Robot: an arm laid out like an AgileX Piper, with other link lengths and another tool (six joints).
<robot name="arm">
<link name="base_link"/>
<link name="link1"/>
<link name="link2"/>
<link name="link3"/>
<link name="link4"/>
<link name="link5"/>
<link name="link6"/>
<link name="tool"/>
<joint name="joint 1" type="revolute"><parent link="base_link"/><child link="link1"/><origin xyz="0 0 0.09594" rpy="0 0 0"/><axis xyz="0 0 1"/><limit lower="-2.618" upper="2.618"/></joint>
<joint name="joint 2" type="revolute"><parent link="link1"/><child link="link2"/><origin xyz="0 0 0" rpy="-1.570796 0 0"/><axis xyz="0 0 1"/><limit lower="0" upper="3.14"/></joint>
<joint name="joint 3" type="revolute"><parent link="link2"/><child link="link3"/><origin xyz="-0.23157 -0.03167 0" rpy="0 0 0"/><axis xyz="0 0 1"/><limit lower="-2.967" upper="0"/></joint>
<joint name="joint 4" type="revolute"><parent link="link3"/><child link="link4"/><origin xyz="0.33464 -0.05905 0" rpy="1.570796 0 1.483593"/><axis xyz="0 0 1"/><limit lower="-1.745" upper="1.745"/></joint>
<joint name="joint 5" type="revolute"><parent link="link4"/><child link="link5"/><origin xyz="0 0 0" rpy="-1.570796 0 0"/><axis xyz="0 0 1"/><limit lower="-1.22" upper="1.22"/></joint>
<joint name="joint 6" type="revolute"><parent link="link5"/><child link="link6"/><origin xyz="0 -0.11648 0" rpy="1.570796 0 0"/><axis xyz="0 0 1"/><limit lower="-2.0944" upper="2.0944"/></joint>
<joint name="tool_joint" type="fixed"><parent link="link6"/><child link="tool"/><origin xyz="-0.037 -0.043 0.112" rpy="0 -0.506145 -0.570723"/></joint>
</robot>
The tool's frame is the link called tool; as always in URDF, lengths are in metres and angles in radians.
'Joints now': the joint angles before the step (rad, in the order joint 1, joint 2, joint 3, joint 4, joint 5, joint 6). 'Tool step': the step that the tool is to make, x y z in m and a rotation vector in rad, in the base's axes. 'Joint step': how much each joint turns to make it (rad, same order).
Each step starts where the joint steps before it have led.
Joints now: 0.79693 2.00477 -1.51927 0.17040 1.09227 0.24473
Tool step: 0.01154 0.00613 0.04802 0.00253 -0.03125 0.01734
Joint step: 0.00001 -0.02158 -0.11164 -0.02851 0.10973 0.00819
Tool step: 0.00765 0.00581 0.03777 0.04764 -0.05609 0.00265
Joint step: -0.00001 -0.05424 -0.02667 -0.00724 0.00772 -0.00001
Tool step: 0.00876 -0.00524 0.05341 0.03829 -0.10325 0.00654
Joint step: -0.00001 -0.10147 -0.00005 -0.04751 0.00197 -0.00001
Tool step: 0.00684 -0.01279 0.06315 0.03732 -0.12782 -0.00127
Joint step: 0.00002 -0.11827 0.00001 -0.06635 0.00204 0.00314
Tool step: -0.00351 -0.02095 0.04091 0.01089 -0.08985 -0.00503
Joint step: -0.00102 -0.11961 0.04897 -0.05674 0.00000 -0.00001
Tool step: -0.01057 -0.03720 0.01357 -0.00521 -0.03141 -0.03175
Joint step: -0.02863 -0.14557 0.12493 -0.02601 0.00202 0.00000
